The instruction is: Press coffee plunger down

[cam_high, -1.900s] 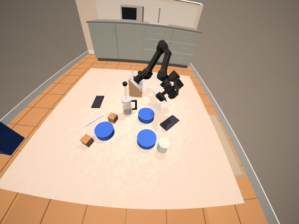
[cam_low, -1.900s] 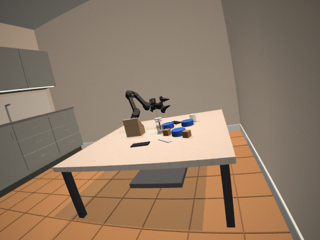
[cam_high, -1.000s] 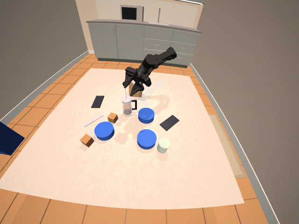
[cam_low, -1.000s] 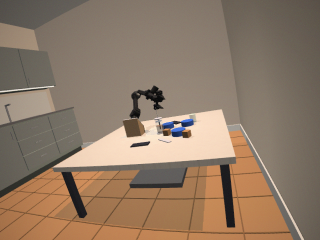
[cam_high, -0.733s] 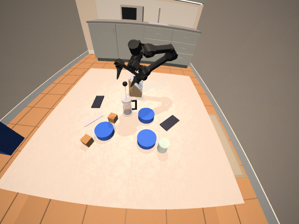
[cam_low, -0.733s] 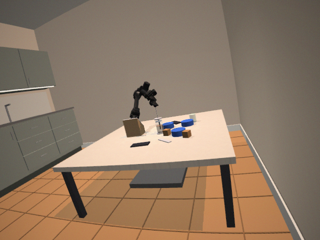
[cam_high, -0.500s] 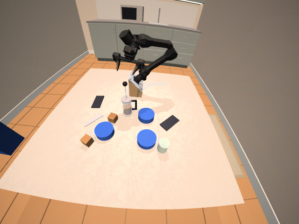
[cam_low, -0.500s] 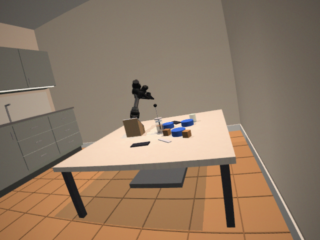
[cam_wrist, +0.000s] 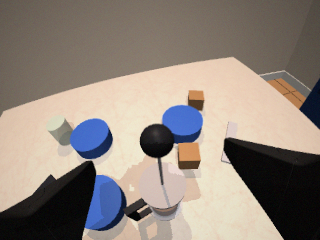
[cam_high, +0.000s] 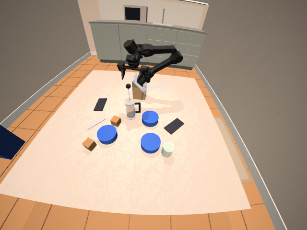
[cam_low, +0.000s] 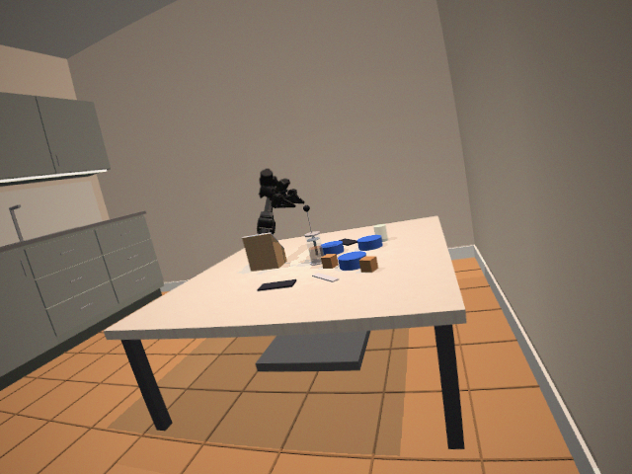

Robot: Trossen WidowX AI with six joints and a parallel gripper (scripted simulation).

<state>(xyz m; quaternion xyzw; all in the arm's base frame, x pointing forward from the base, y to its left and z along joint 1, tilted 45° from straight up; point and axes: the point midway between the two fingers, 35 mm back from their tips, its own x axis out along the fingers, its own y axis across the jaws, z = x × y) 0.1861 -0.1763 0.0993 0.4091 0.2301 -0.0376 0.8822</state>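
Now: the glass coffee press 150 mm below my gripper tip, 20 mm ahead of it and 10 mm to the left of it. From my gripper tip the other things lie so: white strip 280 mm below, 250 mm to the right, 90 mm ahead; pale cylinder 330 mm ahead, 240 mm below, 210 mm to the left.
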